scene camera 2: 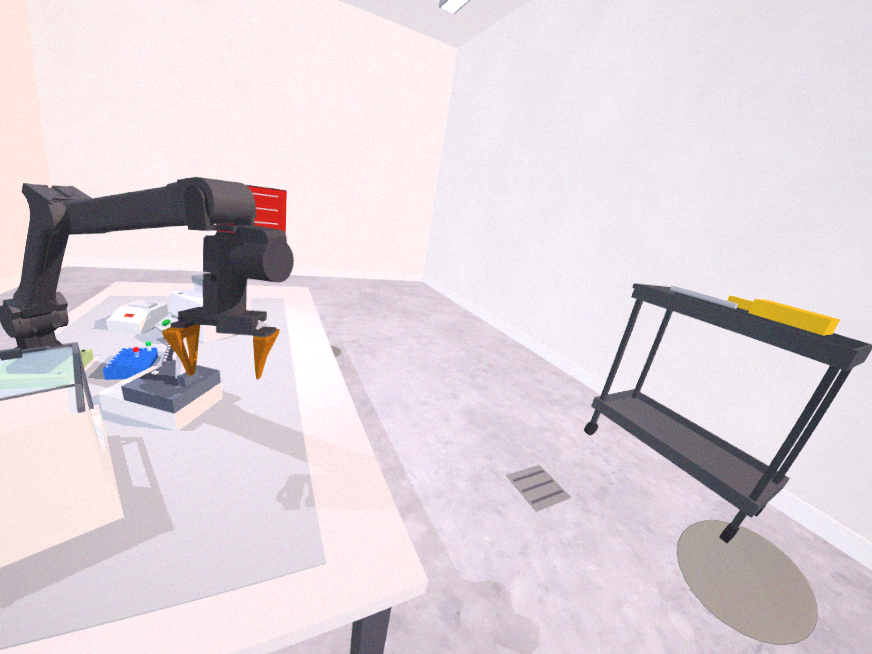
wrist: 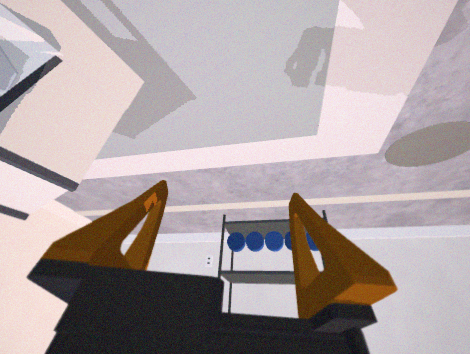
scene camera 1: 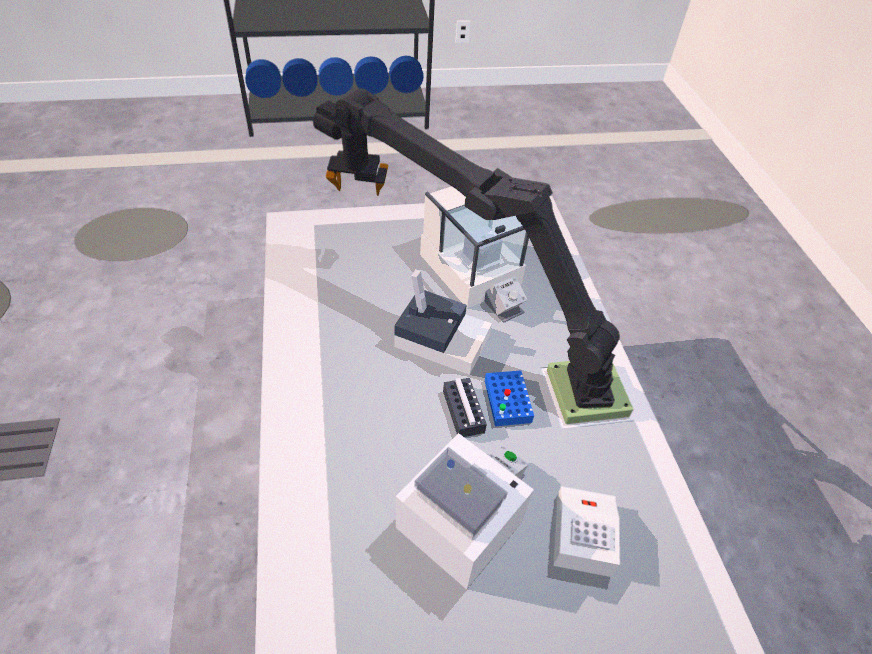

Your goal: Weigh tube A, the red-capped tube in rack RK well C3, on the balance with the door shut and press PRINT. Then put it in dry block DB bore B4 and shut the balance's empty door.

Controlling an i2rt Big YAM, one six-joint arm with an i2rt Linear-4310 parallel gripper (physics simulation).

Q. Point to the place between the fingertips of the gripper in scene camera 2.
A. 225, 376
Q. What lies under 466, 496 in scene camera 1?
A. A white box device.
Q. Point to a balance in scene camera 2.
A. At 65, 486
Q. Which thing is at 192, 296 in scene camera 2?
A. A white box device.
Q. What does the gripper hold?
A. Nothing.
